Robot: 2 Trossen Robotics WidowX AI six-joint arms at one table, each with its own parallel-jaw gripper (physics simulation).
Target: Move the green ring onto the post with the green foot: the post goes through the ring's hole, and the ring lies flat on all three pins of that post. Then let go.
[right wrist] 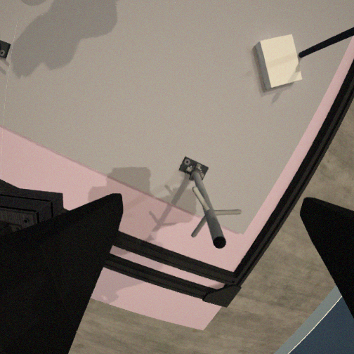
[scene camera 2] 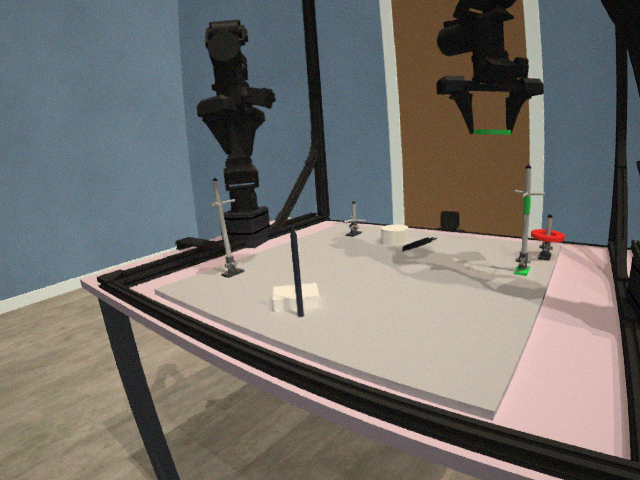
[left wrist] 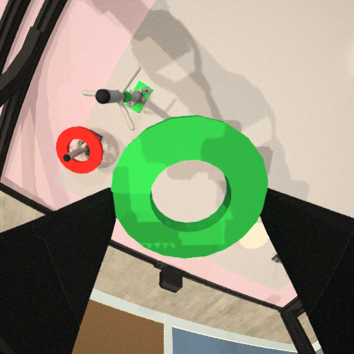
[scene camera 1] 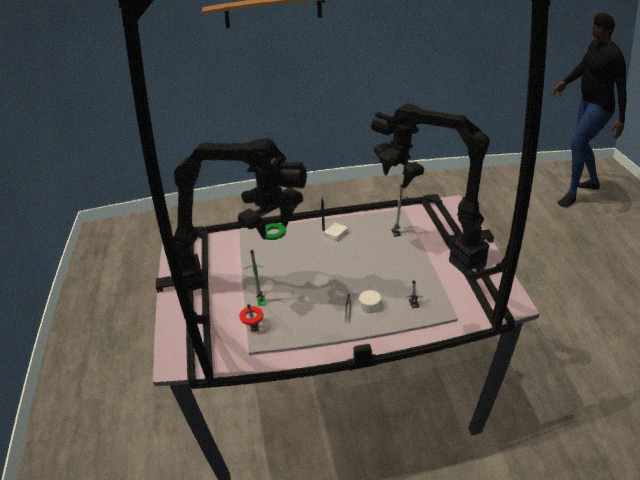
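Where they show: left gripper, fingertip midpoint: (scene camera 2: 490, 134) (scene camera 1: 274, 233); right gripper, fingertip midpoint: (scene camera 2: 239, 155) (scene camera 1: 394, 181); left arm's base at its link origin: (scene camera 1: 185, 265); right arm's base at its link origin: (scene camera 2: 243, 210) (scene camera 1: 470, 242).
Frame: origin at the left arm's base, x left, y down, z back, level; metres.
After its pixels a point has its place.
Observation:
The green ring (scene camera 1: 275, 237) {y -0.178, x -0.216, z -0.272 m} (scene camera 2: 492, 132) {y -0.174, x -0.148, z -0.270 m} (left wrist: 190, 140) is in the air, roughly level, and nothing passes through its hole. My left gripper (scene camera 1: 275, 228) {y -0.172, x -0.186, z -0.276 m} (scene camera 2: 491, 132) {y -0.172, x -0.186, z -0.276 m} (left wrist: 189, 196) is shut on it, with a fingertip on either side of its rim. The post with the green foot (scene camera 1: 257, 284) {y 0.005, x -0.172, z -0.208 m} (scene camera 2: 526, 227) {y -0.008, x -0.164, z -0.209 m} (left wrist: 115, 96) stands upright with its three pins bare. In scene camera 2 the ring shows higher than the post's top; in the left wrist view the post is up and left of the ring. My right gripper (scene camera 1: 395, 178) {y -0.157, x -0.031, z -0.720 m} (scene camera 2: 236, 150) {y -0.157, x -0.031, z -0.720 m} (right wrist: 213, 204) is open and empty, raised above a tall dark-footed post.
A red ring (scene camera 1: 251, 322) {y 0.026, x -0.304, z -0.154 m} (scene camera 2: 547, 239) {y 0.030, x -0.237, z -0.163 m} (left wrist: 96, 150) sits on a short post beside the green-footed one. A tall post (scene camera 1: 399, 206) {y -0.035, x -0.003, z -0.755 m} (scene camera 2: 222, 222) {y -0.030, x 0.004, z -0.752 m}, a short post (scene camera 1: 414, 294) {y 0.036, x -0.361, z -0.637 m}, a white block (scene camera 1: 336, 231) {y 0.057, x 0.064, z -0.544 m} (right wrist: 281, 61), an upright dark rod (scene camera 1: 323, 214) {y 0.006, x 0.109, z -0.514 m}, a white cylinder (scene camera 1: 370, 301) {y 0.042, x -0.329, z -0.506 m} and dark tweezers (scene camera 1: 347, 308) {y 0.068, x -0.303, z -0.437 m} also stand there.

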